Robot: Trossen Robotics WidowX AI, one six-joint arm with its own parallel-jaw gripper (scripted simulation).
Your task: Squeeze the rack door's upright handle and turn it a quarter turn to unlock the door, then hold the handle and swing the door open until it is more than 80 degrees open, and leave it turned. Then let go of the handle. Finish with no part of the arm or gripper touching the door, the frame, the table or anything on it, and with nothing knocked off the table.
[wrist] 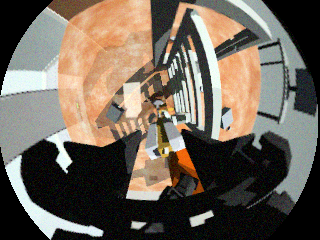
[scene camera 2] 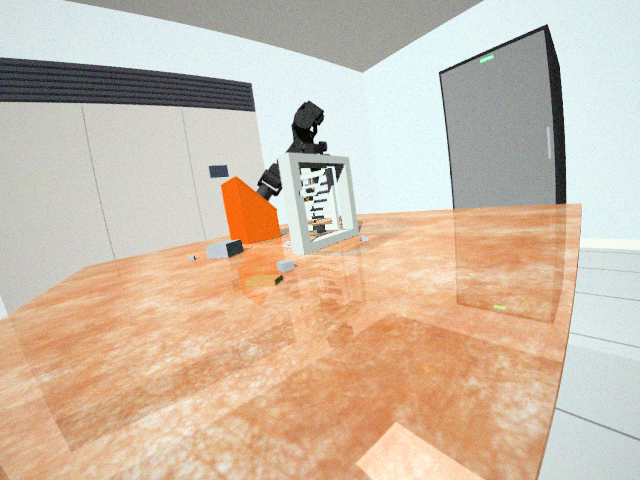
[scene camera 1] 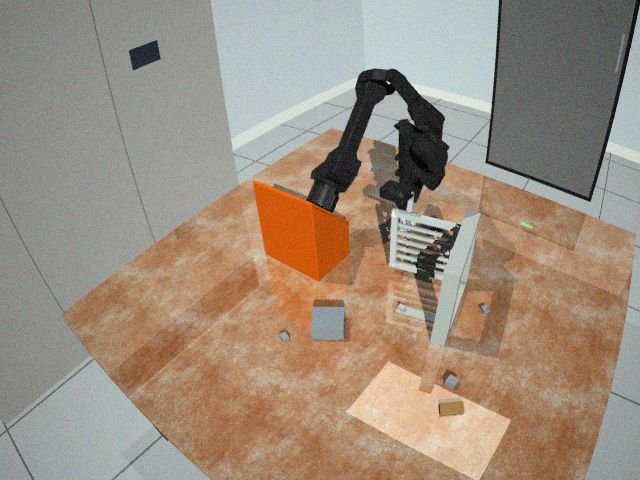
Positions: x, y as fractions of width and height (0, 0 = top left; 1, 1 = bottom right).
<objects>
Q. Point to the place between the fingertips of my gripper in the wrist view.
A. At 0.50, 0.55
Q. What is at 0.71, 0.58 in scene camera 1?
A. A pale grey rack.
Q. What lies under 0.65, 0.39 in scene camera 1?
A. My gripper.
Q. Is my gripper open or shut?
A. Open.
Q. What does my gripper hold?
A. Nothing.
</objects>
